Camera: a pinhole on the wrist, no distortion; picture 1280 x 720 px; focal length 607.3 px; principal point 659.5 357.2 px. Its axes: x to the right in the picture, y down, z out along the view. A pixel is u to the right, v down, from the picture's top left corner.
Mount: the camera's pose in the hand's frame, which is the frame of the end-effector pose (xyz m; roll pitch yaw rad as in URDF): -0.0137 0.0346 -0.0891 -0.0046 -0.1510 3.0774
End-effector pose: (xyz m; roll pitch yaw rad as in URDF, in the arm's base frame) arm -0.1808 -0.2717 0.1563 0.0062 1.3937 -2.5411
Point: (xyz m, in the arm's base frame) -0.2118 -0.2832 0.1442
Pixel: 581.7 554.4
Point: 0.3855 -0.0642 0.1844
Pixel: behind the camera
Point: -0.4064 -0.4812 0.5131
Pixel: 1184.4 362.3
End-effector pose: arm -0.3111 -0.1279 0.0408 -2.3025 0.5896 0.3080
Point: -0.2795 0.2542 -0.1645
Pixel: 392.9 609.8
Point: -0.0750 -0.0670 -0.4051
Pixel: outside the picture
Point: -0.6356 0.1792 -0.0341
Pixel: 897.4 566.7
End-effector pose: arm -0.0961 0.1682 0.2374 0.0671 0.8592 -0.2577
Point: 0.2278 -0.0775 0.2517
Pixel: 380.4 572.0
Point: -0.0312 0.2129 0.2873
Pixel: 722.3 235.9
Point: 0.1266 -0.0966 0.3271
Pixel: 526.6 673.3
